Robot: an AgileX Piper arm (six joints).
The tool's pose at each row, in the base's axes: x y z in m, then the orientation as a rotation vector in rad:
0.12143 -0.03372 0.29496 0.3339 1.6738 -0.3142
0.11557 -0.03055 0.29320 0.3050 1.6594 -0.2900
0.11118 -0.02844 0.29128 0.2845 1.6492 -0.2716
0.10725 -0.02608 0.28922 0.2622 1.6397 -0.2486
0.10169 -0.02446 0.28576 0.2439 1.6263 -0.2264
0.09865 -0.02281 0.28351 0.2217 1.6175 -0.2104
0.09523 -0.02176 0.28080 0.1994 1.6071 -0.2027
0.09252 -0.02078 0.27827 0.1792 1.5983 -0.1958
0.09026 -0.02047 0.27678 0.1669 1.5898 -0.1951
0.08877 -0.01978 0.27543 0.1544 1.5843 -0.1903
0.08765 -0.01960 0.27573 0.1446 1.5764 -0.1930
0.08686 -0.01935 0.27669 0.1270 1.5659 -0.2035
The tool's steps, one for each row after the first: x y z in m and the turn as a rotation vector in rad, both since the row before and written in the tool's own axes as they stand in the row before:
0.00257 0.00062 -0.00636 -0.0324 -0.0183 -0.0013
0.00243 0.00038 -0.00462 -0.0239 -0.0128 -0.0002
0.00247 0.00089 -0.00428 -0.0281 -0.0120 0.0012
0.00393 -0.00020 -0.00548 -0.0251 -0.0150 0.0039
0.00248 0.00069 -0.00323 -0.0237 -0.0112 -0.0031
0.00291 0.00009 -0.00341 -0.0184 -0.0129 -0.0080
0.00265 0.00029 -0.00275 -0.0167 -0.0110 -0.0075
0.00157 -0.00021 -0.00222 -0.0078 -0.0099 -0.0064
0.00138 0.00036 -0.00157 -0.0107 -0.0068 -0.0043
-0.00028 -0.00007 -0.00114 -0.0041 -0.0090 -0.0071
-0.00095 0.00005 -0.00083 -0.0039 -0.0125 -0.0167

